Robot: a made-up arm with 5 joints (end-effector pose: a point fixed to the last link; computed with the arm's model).
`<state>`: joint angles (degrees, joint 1 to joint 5).
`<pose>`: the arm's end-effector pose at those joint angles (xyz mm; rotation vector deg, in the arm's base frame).
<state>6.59 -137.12 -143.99 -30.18 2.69</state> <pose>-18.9 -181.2 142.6 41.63 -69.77 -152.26</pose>
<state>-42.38 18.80 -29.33 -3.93 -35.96</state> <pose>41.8 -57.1 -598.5 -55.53 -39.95 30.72</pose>
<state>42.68 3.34 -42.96 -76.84 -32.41</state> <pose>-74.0 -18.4 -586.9 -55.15 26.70 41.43</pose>
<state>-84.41 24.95 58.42 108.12 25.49</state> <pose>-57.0 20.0 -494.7 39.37 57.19 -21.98</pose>
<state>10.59 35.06 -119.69 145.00 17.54</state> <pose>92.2 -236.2 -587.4 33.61 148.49 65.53</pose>
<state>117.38 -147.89 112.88 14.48 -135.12</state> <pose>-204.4 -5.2 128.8 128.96 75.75 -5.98</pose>
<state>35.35 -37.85 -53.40 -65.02 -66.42</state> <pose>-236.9 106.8 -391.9 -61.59 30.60 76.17</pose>
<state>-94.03 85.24 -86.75 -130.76 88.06</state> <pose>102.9 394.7 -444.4 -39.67 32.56 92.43</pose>
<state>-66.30 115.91 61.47 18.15 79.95</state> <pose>69.7 301.9 -267.6 -106.02 -15.49 -104.79</pose>
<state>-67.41 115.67 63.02 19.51 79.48</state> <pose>65.4 298.6 -268.4 -106.37 -18.67 -102.93</pose>
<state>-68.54 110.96 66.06 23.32 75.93</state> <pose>60.2 288.1 -285.3 -114.30 -25.82 -99.40</pose>
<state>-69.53 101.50 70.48 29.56 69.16</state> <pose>54.5 268.0 -317.9 -129.63 -38.11 -94.11</pose>
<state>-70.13 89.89 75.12 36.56 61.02</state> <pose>48.5 239.3 -355.5 -147.04 -54.21 -87.80</pose>
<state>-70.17 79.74 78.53 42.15 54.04</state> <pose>42.9 209.5 -386.0 138.54 59.98 70.67</pose>
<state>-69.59 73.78 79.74 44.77 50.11</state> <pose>39.5 190.4 -402.8 132.51 61.17 61.83</pose>
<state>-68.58 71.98 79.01 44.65 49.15</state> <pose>39.4 185.9 -408.5 131.23 58.93 59.80</pose>
